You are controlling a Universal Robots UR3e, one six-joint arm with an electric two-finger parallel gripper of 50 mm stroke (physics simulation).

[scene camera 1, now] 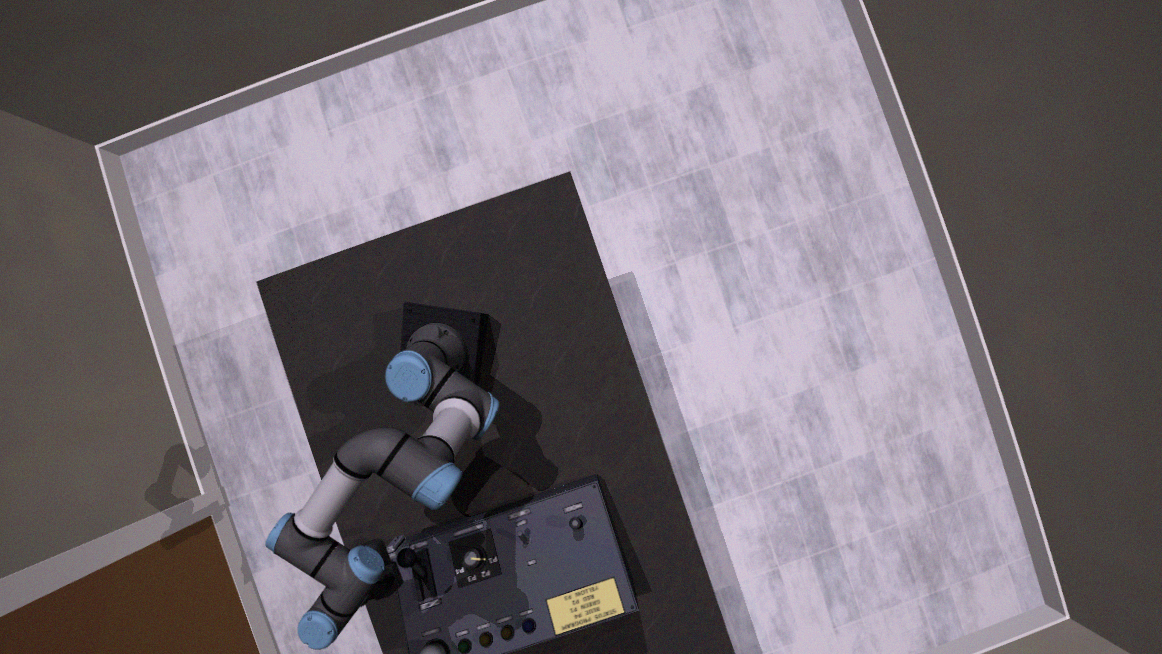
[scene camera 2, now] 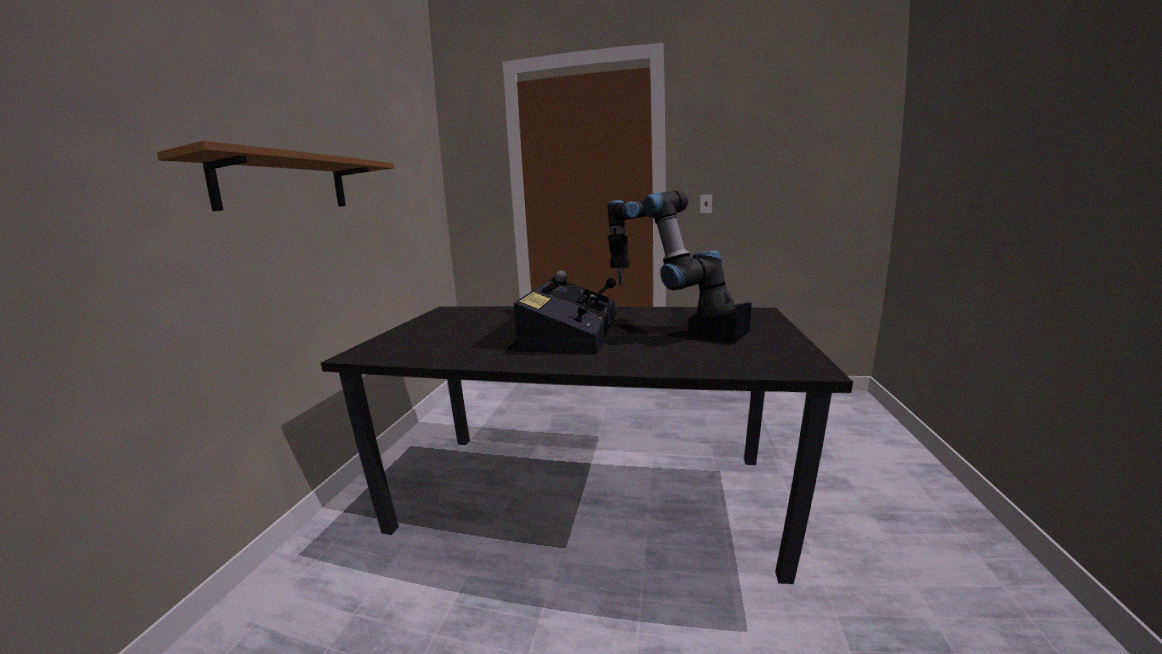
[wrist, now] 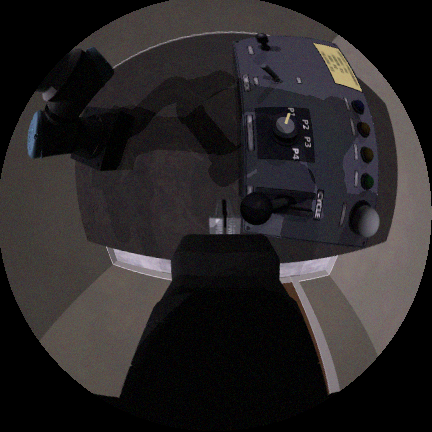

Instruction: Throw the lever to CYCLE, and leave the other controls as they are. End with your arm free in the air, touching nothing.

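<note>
The lever's black ball knob stands over the edge of the sloped control console that faces the arm's base. The lever leans toward that edge, at the slot end away from the CYCLE label. My gripper is shut and empty, pointing down. Its tips are off the console's edge on the base side of the knob, near knob height in scene camera 2. A small gap shows between tips and knob in the wrist view. The tips are unclear in scene camera 1.
A rotary selector points at P1. A toggle, a small black knob, several lamps, a grey ball knob and a yellow note are on the console. The console stands on the black table.
</note>
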